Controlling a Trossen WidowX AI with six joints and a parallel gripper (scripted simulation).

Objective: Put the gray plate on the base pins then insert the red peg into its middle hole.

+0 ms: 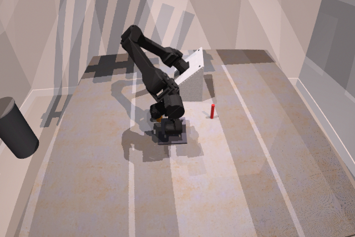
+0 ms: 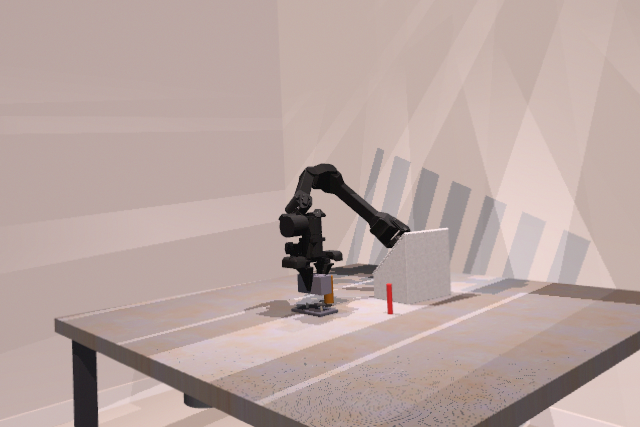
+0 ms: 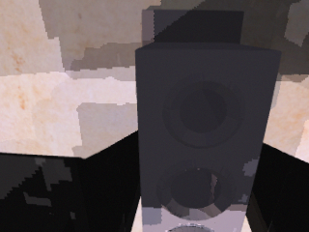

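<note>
The flat base lies 50 mm below my gripper tip and 10 mm to the right of it. Round my gripper tip: orange peg: 110 mm behind, 70 mm to the right, 20 mm below; gray plate: 30 mm above; red peg: 170 mm to the left, 120 mm behind, 20 mm below.
</note>
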